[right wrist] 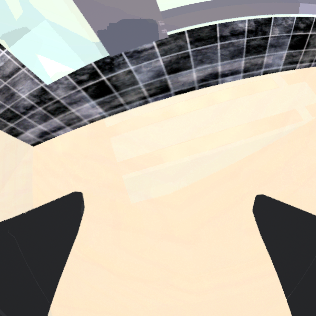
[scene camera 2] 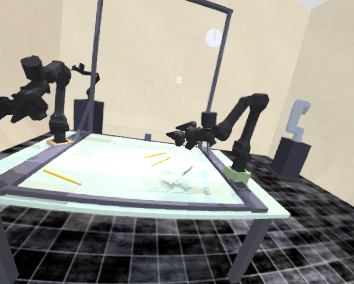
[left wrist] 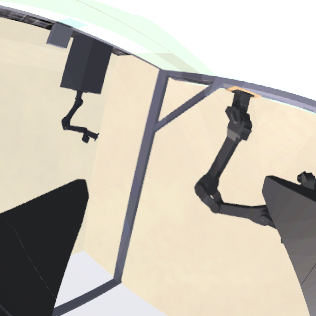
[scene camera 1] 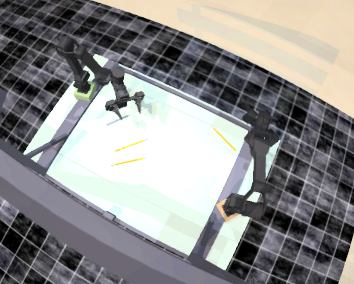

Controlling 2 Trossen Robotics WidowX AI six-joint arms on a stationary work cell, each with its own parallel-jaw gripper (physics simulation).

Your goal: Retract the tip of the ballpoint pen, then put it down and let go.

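The ballpoint pen, a thin blue-grey stick, lies on the white table top. In scene camera 1 part of it is behind or beside a left fingertip; whether its tip is out is too small to tell. It does not show in the left wrist view. My left gripper is open and empty, raised above the table near the pen and pointing roughly level. My right gripper is open and empty, raised off at the side of the table, far from the pen.
Two yellow pencils lie near the pen. Another yellow pencil lies farther off. Dark frame rails edge the table. The left arm stands on a green base, the right arm on an orange base.
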